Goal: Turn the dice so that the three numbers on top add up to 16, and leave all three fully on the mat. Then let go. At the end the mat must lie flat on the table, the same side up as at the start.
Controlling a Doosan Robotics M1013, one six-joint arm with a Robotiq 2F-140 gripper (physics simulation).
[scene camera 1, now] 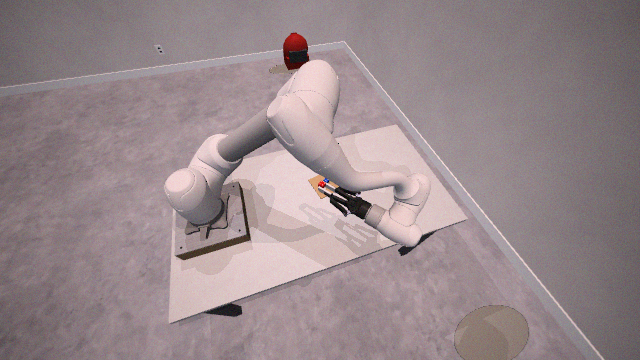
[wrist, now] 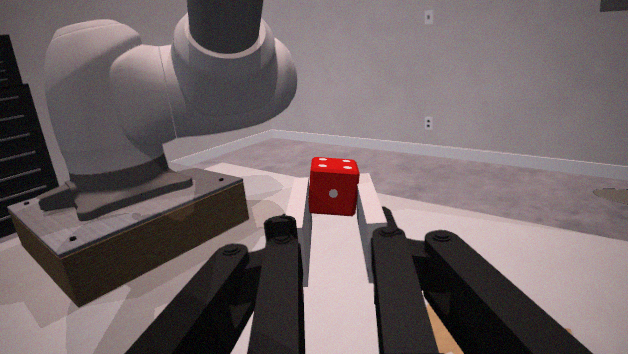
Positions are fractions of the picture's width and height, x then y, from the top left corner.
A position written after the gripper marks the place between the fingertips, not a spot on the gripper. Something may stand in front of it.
Labels:
gripper: scene camera 1 0.50,0.52; wrist 0.53,0.56

